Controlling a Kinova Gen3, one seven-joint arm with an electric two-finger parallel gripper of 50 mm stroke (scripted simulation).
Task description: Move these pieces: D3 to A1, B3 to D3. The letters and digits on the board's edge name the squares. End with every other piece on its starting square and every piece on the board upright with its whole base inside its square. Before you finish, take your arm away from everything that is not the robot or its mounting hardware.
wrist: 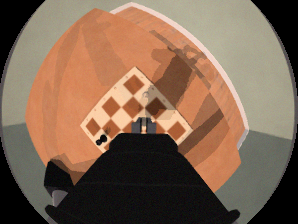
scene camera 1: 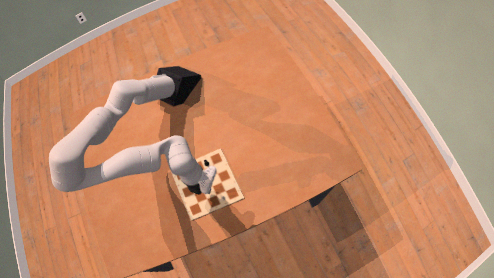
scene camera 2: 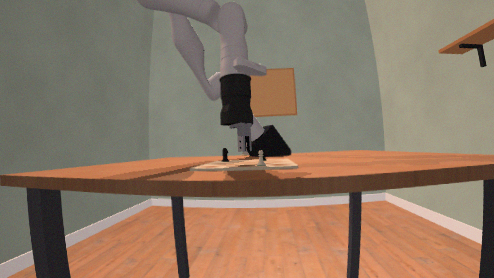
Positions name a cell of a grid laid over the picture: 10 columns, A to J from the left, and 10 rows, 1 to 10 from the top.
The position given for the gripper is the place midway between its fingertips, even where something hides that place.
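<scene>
You'd find the gripper (scene camera 2: E6) there, and the wrist view's got the gripper (wrist: E6) as well.
</scene>
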